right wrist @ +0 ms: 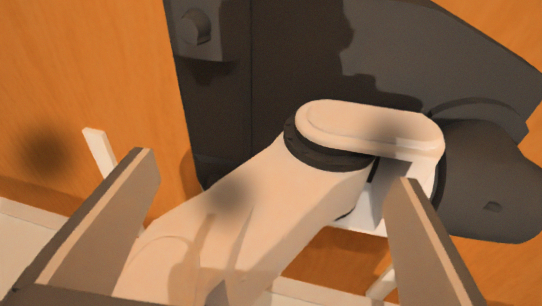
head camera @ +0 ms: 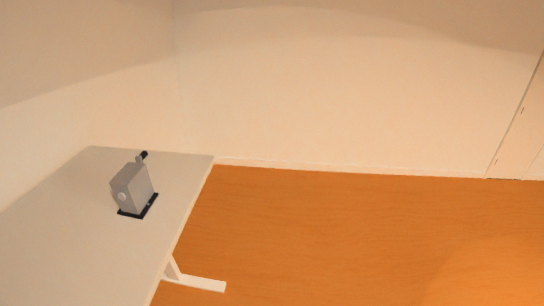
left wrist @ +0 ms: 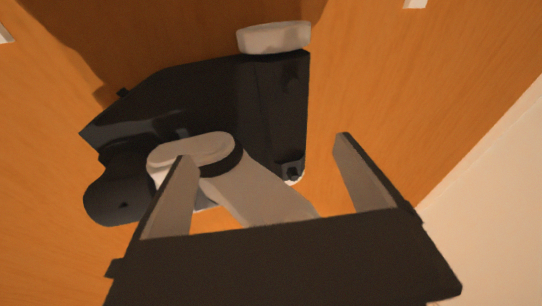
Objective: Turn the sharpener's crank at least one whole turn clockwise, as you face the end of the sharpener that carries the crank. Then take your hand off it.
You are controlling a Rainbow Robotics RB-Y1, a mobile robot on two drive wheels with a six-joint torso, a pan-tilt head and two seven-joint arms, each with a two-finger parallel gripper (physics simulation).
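Places are measured from the robot's base along level axes (x back, y right, z up), in metres.
Pixels of known places: left gripper, between the fingertips: (left wrist: 263, 153); right gripper, between the fingertips: (right wrist: 272, 178).
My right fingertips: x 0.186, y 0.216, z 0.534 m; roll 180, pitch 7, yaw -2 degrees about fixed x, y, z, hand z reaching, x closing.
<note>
For each thing: its top centre in the pictures, then the offset to it from my right fingertips. "pt": a spot on its surface instead. Level surfaces: height alone.
- grey box-shaped sharpener, a spot on its surface: (head camera: 131, 189) pt dx -0.505, dy -0.629, dz +0.520 m
- small pale disc, a spot on its surface: (head camera: 121, 196) pt dx -0.487, dy -0.663, dz +0.502 m
- pale table, height of its surface: dz +0.416 m
- wooden floor, height of its surface: dz -0.534 m
The grey box-shaped sharpener (head camera: 131, 189) stands upright on its black base (head camera: 131, 215) on the table, at the left in the head view. Its crank (head camera: 144, 155) has a black handle, which shows above the top of the far end, pointing up and away. A small pale disc (head camera: 121, 196) is on the opposite, near end. My left gripper (left wrist: 263, 153) is open, with no object between its fingers, over the robot's own base. My right gripper (right wrist: 272, 178) is open and empty as well. Neither gripper shows in the head view, and neither wrist view shows the sharpener.
The pale table (head camera: 65, 215) runs along the left wall, and its right edge drops to the wooden floor (head camera: 320, 230). A white table foot (head camera: 202, 282) sticks out below that edge. The robot's dark base (left wrist: 200, 100) (right wrist: 300, 55) lies beneath the grippers. A wall (head camera: 325, 100) stands behind.
</note>
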